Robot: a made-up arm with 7 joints. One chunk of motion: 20 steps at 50 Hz.
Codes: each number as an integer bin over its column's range. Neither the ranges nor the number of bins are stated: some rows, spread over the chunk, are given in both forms.
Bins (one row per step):
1: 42 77 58 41 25 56 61
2: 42 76 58 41 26 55 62
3: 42 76 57 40 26 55 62
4: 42 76 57 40 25 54 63
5: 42 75 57 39 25 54 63
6: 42 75 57 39 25 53 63
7: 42 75 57 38 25 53 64
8: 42 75 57 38 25 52 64
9: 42 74 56 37 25 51 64
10: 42 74 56 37 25 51 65
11: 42 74 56 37 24 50 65
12: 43 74 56 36 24 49 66
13: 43 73 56 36 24 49 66
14: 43 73 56 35 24 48 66
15: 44 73 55 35 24 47 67
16: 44 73 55 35 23 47 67
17: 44 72 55 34 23 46 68
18: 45 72 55 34 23 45 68
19: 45 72 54 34 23 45 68
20: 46 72 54 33 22 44 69
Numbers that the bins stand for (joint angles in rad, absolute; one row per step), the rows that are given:
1: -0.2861 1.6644 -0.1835 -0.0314 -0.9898 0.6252 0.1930
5: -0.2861 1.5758 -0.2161 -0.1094 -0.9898 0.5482 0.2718
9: -0.2861 1.5314 -0.2486 -0.1874 -0.9898 0.4327 0.3112
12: -0.2686 1.5314 -0.2486 -0.2264 -1.0306 0.3558 0.3900
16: -0.2511 1.4871 -0.2811 -0.2654 -1.0714 0.2788 0.4294
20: -0.2162 1.4427 -0.3136 -0.3433 -1.1122 0.1633 0.5082
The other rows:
2: -0.2861 1.6201 -0.1835 -0.0314 -0.9490 0.5867 0.2324
3: -0.2861 1.6201 -0.2161 -0.0704 -0.9490 0.5867 0.2324
4: -0.2861 1.6201 -0.2161 -0.0704 -0.9898 0.5482 0.2718
6: -0.2861 1.5758 -0.2161 -0.1094 -0.9898 0.5097 0.2718
7: -0.2861 1.5758 -0.2161 -0.1484 -0.9898 0.5097 0.3112
8: -0.2861 1.5758 -0.2161 -0.1484 -0.9898 0.4712 0.3112
10: -0.2861 1.5314 -0.2486 -0.1874 -0.9898 0.4327 0.3506
11: -0.2861 1.5314 -0.2486 -0.1874 -1.0306 0.3942 0.3506
13: -0.2686 1.4871 -0.2486 -0.2264 -1.0306 0.3558 0.3900
14: -0.2686 1.4871 -0.2486 -0.2654 -1.0306 0.3173 0.3900
15: -0.2511 1.4871 -0.2811 -0.2654 -1.0306 0.2788 0.4294
17: -0.2511 1.4427 -0.2811 -0.3043 -1.0714 0.2403 0.4688
18: -0.2336 1.4427 -0.2811 -0.3043 -1.0714 0.2018 0.4688
19: -0.2336 1.4427 -0.3136 -0.3043 -1.0714 0.2018 0.4688

